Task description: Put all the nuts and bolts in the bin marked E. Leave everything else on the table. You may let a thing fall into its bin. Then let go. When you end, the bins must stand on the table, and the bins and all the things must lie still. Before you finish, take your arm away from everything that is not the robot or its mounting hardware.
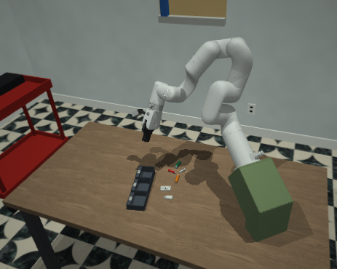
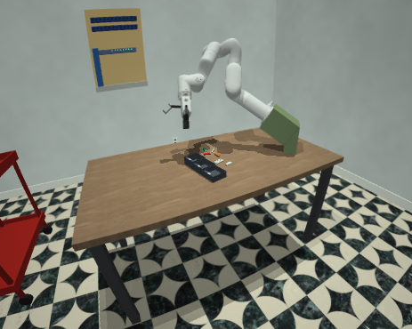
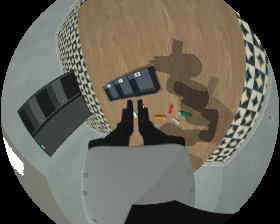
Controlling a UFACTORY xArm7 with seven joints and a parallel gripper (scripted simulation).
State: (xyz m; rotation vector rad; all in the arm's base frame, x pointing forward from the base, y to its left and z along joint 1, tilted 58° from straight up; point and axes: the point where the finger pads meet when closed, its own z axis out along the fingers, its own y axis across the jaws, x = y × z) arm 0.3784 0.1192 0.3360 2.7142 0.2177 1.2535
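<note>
Now: the bin 160 mm to the left of my hand and 190 mm below it. The rest, counted from my hand: red piece (120 mm behind, 10 mm to the left, 200 mm below); then orange piece (160 mm behind, 60 mm to the left, 200 mm below); then green piece (150 mm behind, 40 mm to the right, 200 mm below).
</note>
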